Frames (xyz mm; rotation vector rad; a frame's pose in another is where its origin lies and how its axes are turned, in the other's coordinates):
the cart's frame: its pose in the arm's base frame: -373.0 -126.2 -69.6 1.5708 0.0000 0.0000
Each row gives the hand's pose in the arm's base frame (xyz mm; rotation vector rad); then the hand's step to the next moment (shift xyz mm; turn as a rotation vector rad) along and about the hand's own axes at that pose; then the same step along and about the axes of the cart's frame.
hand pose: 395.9 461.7 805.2 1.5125 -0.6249 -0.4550
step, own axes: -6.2 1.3 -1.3 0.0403 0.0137 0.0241
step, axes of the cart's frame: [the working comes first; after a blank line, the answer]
step, axes of the arm's base frame: -4.1 5.0 0.8 0.0142 -0.0439 0.0164

-4.1 0.8 -5.0 0.0142 0.0164 0.0439
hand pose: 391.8 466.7 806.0 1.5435 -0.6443 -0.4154
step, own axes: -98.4 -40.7 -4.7 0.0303 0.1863 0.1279
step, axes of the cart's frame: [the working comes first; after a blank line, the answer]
step, axes of the arm's base frame: -67.1 64.7 -51.7 -0.0832 -0.1172 0.1770

-67.1 -51.7 -64.7 -0.0832 0.1770 0.1172
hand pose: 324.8 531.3 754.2 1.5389 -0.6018 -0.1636
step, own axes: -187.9 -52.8 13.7 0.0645 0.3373 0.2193
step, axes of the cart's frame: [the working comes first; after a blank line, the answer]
step, axes of the arm's base frame: -151.2 72.3 -101.0 -0.1367 -0.2058 0.3240

-151.2 -101.0 -72.3 -0.1367 0.3240 0.2058
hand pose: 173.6 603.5 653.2 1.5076 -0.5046 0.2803
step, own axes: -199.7 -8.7 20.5 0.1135 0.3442 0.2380
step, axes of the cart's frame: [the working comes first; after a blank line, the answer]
step, axes of the arm's base frame: -171.8 5.4 -104.0 -0.1002 -0.2303 0.3534

-171.8 -104.0 -5.4 -0.1002 0.3534 0.2303
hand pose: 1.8 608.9 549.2 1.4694 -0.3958 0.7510
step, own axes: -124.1 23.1 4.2 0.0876 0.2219 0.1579
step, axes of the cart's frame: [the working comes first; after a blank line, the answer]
step, axes of the arm's base frame: -103.7 -31.9 -64.7 -0.0534 -0.1498 0.2378

-103.7 -64.7 31.9 -0.0534 0.2378 0.1498
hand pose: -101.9 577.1 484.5 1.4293 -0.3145 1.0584
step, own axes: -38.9 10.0 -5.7 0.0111 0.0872 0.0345
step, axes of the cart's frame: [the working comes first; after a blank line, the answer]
step, axes of the arm's base frame: -30.7 -12.4 -23.5 -0.0446 -0.0435 0.0709

-30.7 -23.5 12.4 -0.0446 0.0709 0.0435
